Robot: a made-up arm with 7 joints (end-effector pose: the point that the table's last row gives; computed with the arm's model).
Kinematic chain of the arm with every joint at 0, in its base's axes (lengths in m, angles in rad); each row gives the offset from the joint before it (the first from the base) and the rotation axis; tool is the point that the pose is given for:
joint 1: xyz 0 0 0.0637 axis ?
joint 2: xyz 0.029 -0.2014 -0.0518 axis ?
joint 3: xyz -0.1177 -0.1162 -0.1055 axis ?
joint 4: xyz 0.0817 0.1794 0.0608 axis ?
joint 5: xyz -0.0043 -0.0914 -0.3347 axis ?
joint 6: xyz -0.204 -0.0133 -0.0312 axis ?
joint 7: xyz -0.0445 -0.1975 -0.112 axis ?
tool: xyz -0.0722 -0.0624 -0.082
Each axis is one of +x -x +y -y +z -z.
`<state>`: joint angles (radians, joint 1 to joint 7).
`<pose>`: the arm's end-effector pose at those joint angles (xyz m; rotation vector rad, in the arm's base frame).
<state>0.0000 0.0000 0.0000 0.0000 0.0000 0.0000 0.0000</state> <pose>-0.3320 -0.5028 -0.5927 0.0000 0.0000 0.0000</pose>
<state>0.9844 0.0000 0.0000 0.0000 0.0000 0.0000 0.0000</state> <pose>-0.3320 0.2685 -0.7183 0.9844 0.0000 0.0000</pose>
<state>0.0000 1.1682 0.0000 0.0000 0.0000 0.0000 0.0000</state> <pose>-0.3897 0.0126 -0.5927 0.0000 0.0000 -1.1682</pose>
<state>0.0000 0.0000 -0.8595 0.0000 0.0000 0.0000 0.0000</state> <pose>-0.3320 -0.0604 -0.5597 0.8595 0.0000 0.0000</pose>
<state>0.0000 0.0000 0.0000 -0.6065 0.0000 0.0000 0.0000</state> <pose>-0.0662 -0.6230 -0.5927 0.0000 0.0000 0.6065</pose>
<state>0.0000 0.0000 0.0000 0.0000 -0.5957 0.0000 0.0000</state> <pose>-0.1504 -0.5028 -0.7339 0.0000 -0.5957 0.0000</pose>
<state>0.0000 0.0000 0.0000 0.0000 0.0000 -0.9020 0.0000</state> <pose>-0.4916 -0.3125 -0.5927 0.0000 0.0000 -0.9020</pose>
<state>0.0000 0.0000 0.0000 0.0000 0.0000 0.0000 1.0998</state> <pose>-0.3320 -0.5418 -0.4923 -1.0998 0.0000 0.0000</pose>
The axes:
joint 1: +x
joint 2: -z
joint 3: -x
joint 4: -z
joint 5: +y
joint 6: +z
joint 7: -x

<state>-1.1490 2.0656 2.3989 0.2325 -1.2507 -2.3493 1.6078</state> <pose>-0.6489 0.1213 -0.0947 0.9182 0.6429 1.2794</pose>
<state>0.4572 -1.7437 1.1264 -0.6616 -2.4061 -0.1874 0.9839</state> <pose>0.3925 0.5094 -0.1702 1.8091 -2.1597 0.9745</pose>
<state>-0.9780 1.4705 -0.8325 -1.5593 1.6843 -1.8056 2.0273</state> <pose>-0.0868 -0.0071 0.1927 1.6501 -1.4792 1.2590</pose>
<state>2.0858 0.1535 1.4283 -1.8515 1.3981 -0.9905 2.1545</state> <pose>0.1664 0.2711 0.0405 -2.7214 -0.9773 0.6309</pose>
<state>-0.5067 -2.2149 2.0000 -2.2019 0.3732 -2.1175 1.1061</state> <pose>0.1621 0.0935 0.2070 0.9034 2.5021 -0.4032</pose>
